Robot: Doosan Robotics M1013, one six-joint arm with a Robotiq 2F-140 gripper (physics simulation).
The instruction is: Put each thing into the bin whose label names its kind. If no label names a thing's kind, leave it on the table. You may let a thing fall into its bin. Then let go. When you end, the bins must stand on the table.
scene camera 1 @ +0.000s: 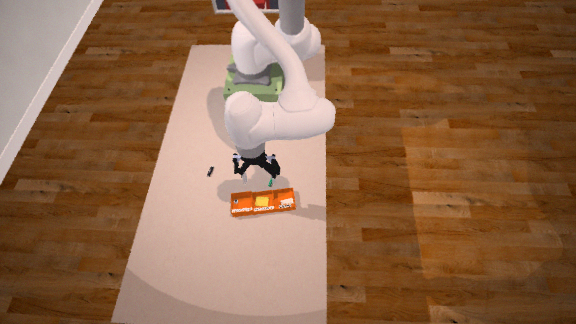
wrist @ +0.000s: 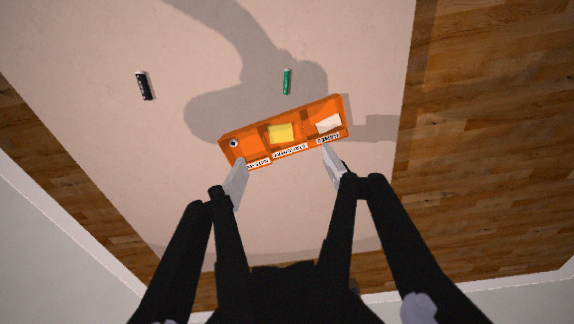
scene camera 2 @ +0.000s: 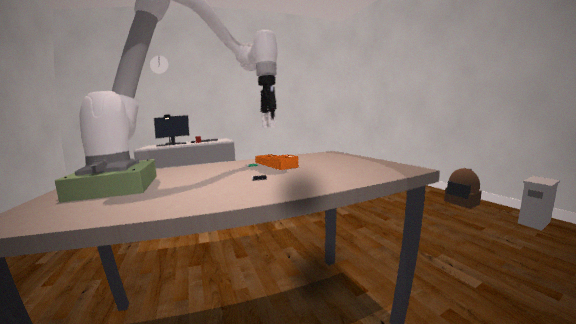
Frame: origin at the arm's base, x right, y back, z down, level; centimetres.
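Seen in the pictures: gripper, between the fingertips: [scene camera 1: 259,181] [wrist: 284,159] [scene camera 2: 269,127]; arm's base, origin of its link: [scene camera 1: 253,71] [scene camera 2: 109,168].
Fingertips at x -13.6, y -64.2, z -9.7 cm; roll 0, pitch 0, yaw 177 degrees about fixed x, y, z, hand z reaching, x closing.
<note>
Offsets run from my fingertips to a thing's middle. Level surfaces: height alone.
An orange three-compartment bin tray {dy -1.9, dx +0.1, dz +14.6 cm} [scene camera 1: 245,202] [scene camera 2: 287,163] [wrist: 251,146] stands on the table, its labels too blurred to read surely. A yellow block {dy -1.5, dx +0.8, dz +15.8 cm} [scene camera 1: 262,201] [wrist: 281,133] lies in the middle compartment, a white block {dy -0.8, dx -9.4, dz +15.9 cm} [scene camera 1: 286,201] [wrist: 328,123] in the right one and a small metal nut {dy -2.3, dx +11.4, dz +15.8 cm} [scene camera 1: 236,201] [wrist: 233,143] in the left one. A green battery {dy +8.2, dx -1.6, dz +16.4 cm} [scene camera 1: 270,183] [scene camera 2: 253,165] [wrist: 286,81] lies on the table beside the tray. A black battery {dy +10.9, dx +25.2, dz +16.2 cm} [scene camera 1: 210,171] [scene camera 2: 259,178] [wrist: 143,85] lies farther left. My gripper [scene camera 1: 258,180] [scene camera 2: 268,125] [wrist: 284,159] is open and empty, high above the tray area.
The table {dz +17.0 cm} [scene camera 1: 225,260] [scene camera 2: 350,172] [wrist: 290,215] carries the arm's green base [scene camera 1: 253,91] [scene camera 2: 107,182]. A side desk [scene camera 2: 190,156] with a monitor [scene camera 2: 171,126] stands behind. A brown backpack [scene camera 2: 463,186] and a white cabinet [scene camera 2: 538,202] stand on the floor.
</note>
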